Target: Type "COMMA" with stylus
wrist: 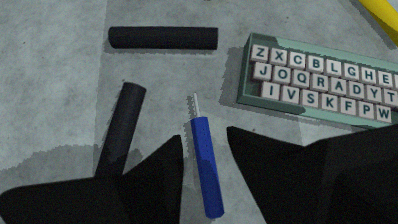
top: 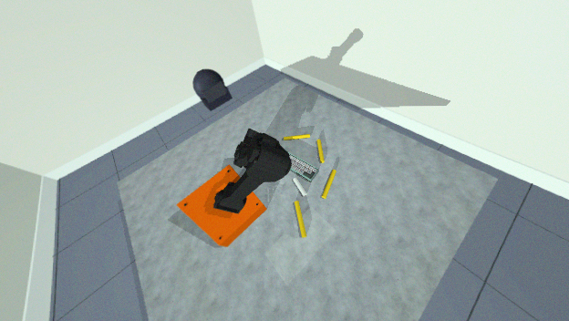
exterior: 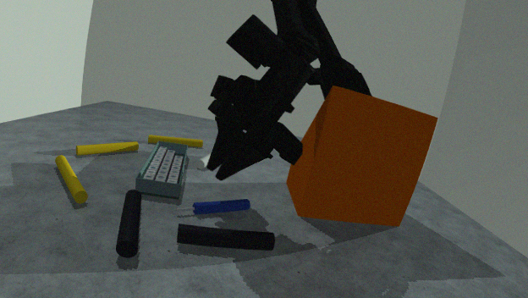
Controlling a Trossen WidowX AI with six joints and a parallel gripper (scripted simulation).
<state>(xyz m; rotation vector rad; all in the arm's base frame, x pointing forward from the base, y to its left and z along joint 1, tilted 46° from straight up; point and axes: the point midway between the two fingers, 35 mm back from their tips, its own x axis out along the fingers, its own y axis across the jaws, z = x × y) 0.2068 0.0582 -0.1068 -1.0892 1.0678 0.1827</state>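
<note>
Right now my gripper tip is 6 cm above the blue stylus, 1 cm to the right of it and 1 cm short of it. The rest, counted from my gripper tip: white rod (21 cm to the right, 6 cm ahead, 5 cm below); grey stylus tip (6 cm below, 3 cm to the left, 3 cm ahead).
</note>
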